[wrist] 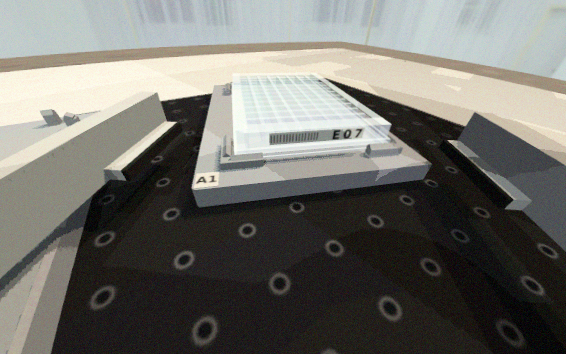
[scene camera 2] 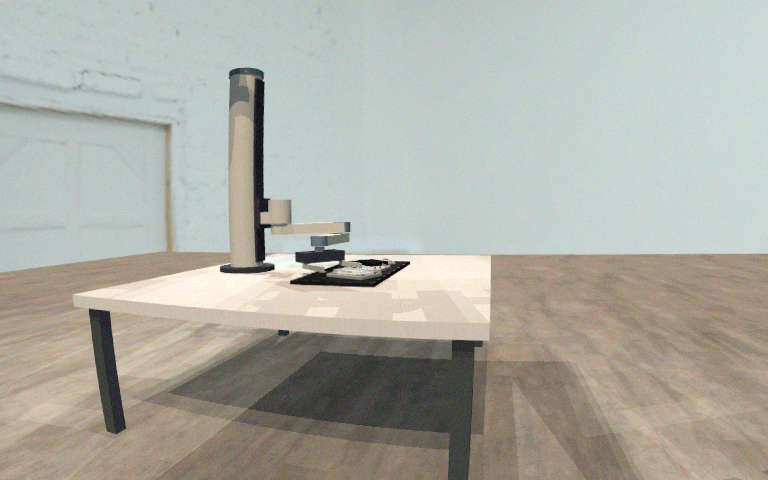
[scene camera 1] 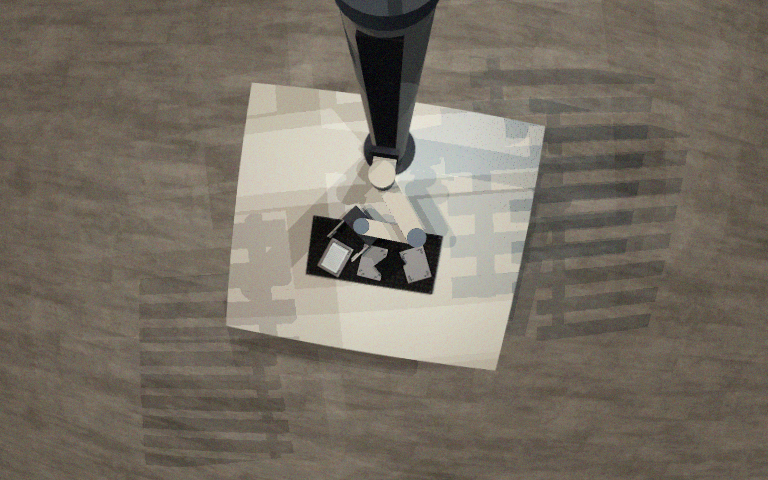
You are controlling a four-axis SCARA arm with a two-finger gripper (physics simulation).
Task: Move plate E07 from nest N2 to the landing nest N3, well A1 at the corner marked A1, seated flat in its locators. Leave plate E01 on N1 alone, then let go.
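Plate E07 (scene camera 1: 335,256) (wrist: 305,110) is clear and pale, with its barcode and label facing the wrist camera. It lies on a grey nest (wrist: 310,176) among the corner locators. The A1 mark is at the nest's near left corner in the wrist view. My gripper (scene camera 1: 340,247) (wrist: 310,119) is open and empty, low over the mat at the near end of this nest. Its fingers stand wide, one on each side of the plate's width, short of the plate. Two more grey nests (scene camera 1: 368,270) (scene camera 1: 416,263) stand to the right in scene camera 1; I cannot tell which is N3. I cannot make out plate E01.
The black mat (scene camera 1: 426,286) (wrist: 280,255) with ringed holes lies on the pale table (scene camera 1: 396,328) (scene camera 2: 283,314). The arm's column (scene camera 2: 241,169) stands behind the mat. A neighbouring grey part with small locators (wrist: 50,117) shows beyond the left finger in the wrist view.
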